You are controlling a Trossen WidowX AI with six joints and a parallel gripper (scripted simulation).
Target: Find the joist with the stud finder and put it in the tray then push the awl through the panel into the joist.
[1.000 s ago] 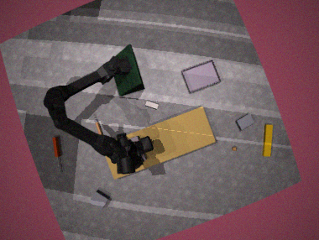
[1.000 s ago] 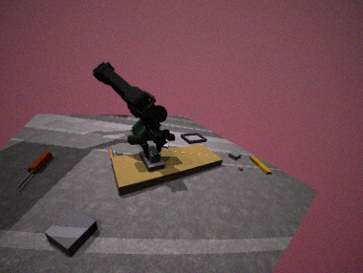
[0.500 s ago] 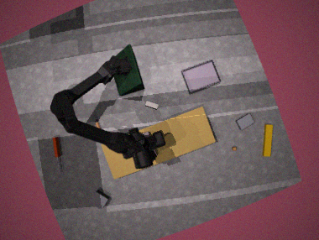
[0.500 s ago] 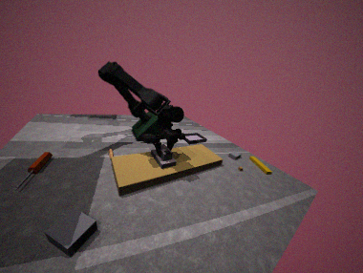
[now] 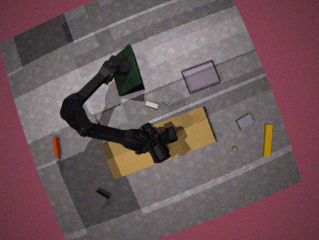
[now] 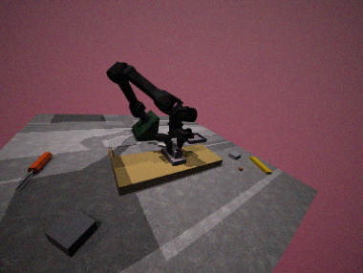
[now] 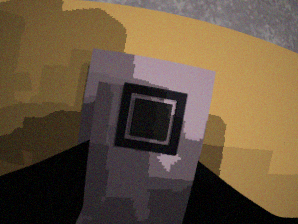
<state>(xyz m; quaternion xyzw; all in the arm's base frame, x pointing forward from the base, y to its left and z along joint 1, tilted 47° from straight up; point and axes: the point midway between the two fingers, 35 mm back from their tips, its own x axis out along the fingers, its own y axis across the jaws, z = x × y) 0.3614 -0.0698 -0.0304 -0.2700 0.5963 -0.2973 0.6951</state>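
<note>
My gripper tip is now 20 cm past the tray, 34 cm to the right of it and 5 cm above it. Also, from my gripper tip: stud finder 1 cm ahead, 2 cm above; orange awl 22 cm behind, 23 cm to the right, 6 cm below; white piece 18 cm behind, 6 cm to the left, 6 cm below.
</note>
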